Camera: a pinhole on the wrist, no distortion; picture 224 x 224 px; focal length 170.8 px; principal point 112.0 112.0 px. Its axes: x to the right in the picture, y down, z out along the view. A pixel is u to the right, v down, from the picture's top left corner.
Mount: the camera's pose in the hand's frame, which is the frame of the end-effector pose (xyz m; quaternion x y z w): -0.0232 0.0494 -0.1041 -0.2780 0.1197 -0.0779 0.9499
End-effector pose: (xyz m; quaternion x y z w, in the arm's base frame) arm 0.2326 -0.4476 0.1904 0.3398 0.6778 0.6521 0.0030
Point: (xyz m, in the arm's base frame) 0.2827 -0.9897 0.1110
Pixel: behind the camera
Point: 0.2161 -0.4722 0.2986
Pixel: 207.5 127.0
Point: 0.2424 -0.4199 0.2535
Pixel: 153.6 33.1
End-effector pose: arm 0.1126 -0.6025 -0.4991 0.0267 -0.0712 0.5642 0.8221
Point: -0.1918 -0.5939 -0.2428
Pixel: 48.1 102.8
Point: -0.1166 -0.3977 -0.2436
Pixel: 130.4 116.8
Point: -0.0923 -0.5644 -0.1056
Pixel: 84.1 58.5
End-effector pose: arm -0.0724 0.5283 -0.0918 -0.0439 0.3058 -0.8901 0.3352
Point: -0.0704 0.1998 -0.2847
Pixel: 207.3 210.1
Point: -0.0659 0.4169 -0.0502
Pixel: 153.1 13.6
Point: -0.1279 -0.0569 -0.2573
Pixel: 214.9 177.0
